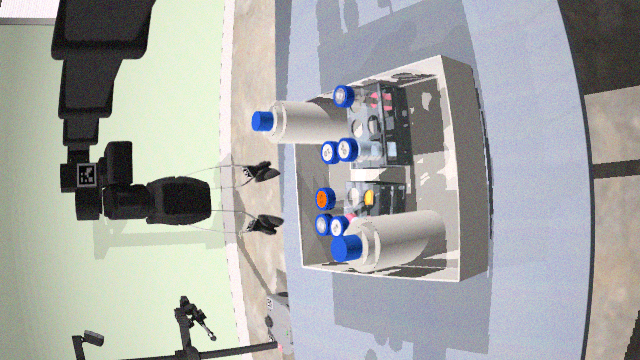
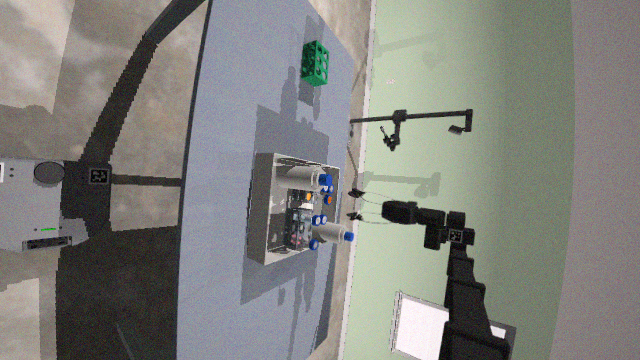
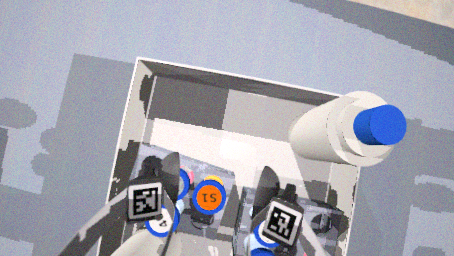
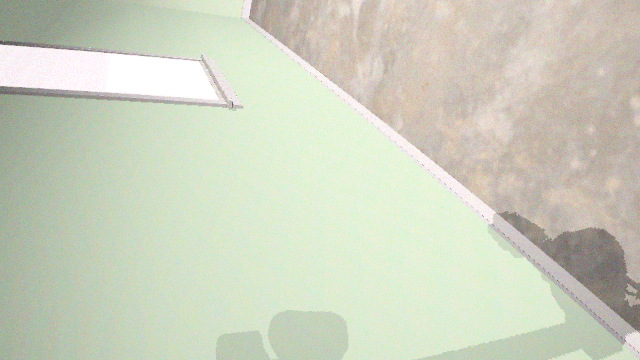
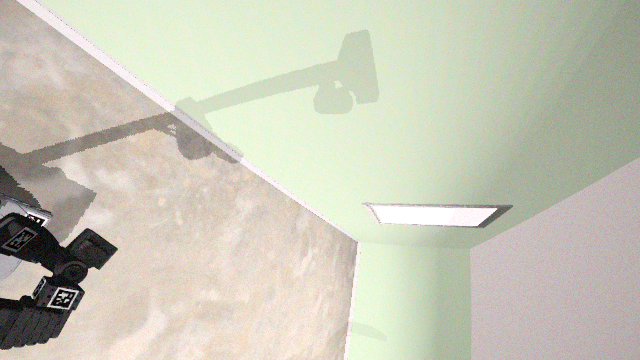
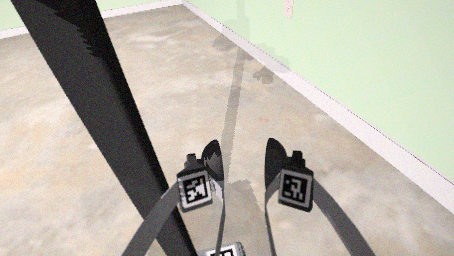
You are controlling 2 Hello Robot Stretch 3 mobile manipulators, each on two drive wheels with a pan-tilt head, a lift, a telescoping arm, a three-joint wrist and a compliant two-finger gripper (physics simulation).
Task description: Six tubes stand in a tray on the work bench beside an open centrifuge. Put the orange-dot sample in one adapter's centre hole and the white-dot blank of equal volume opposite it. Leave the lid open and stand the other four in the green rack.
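Note:
An orange-capped tube (image 1: 325, 198) (image 2: 328, 199) (image 3: 209, 197) stands upright in a clear insert in the white tray (image 1: 472, 175) (image 2: 258, 210). Other blue-rimmed tubes with pale cap tops stand near it, including one (image 1: 343, 96) at the tray's far end, one (image 1: 347, 149) mid-tray and one (image 1: 339, 226) by a bottle. I cannot tell which is the white-dot blank. The green rack (image 2: 315, 63) stands apart on the bench (image 2: 215, 150). My r1 gripper (image 1: 268, 198) (image 2: 355, 204) (image 3: 220, 186) is open and empty above the orange cap. My r2 gripper (image 6: 244, 159) is open over floor. The centrifuge does not show.
Two white bottles with blue caps stand in the tray, one (image 1: 310, 122) (image 2: 330, 232) (image 3: 320, 135) at one side and one (image 1: 405, 240) (image 2: 300, 177) beside the tubes. Robot r2's mast (image 1: 240, 350) (image 2: 375, 119) rises beyond the bench. A wall (image 4: 300, 200) is near r2.

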